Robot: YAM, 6 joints.
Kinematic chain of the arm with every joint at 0, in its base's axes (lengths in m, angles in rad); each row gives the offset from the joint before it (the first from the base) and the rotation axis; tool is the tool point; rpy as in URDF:
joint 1: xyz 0 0 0.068 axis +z
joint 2: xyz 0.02 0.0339 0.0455 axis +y
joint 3: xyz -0.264 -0.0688 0 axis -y
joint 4: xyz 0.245 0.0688 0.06 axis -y
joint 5: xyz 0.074 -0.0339 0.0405 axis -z
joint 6: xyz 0.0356 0 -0.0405 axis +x
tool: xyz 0 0 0 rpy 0 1.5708 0
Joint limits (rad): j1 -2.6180..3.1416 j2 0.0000..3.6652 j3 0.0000..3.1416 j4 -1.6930..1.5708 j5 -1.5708..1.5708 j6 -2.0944..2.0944
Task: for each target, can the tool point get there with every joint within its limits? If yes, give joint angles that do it. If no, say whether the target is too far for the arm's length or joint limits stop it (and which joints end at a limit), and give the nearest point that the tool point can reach.
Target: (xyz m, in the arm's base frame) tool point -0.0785 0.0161 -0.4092
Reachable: no: joint limits stop it (at a limit: joint 2) | nearest point -0.1032 0.0212 -0.3508 | short by 0.064 m
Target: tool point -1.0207 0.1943 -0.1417
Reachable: no: too far | nearest point -0.6160 0.1173 -0.0385 | short by 0.425 m
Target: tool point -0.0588 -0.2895 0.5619
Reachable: yes | joints 1.2875 0.7094 2.7542 -1.0116 0.7571 -1.0429
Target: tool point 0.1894 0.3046 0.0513
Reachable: yes | joints 0.9181 2.1826 0.9916 0.1092 -1.3252 0.5545
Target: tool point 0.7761 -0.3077 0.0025
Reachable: no: too far | nearest point 0.5951 -0.2359 0.0290 | short by 0.197 m
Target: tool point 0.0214 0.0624 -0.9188
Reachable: no: too far | nearest point 0.0573 0.1671 -0.3731 | short by 0.557 m
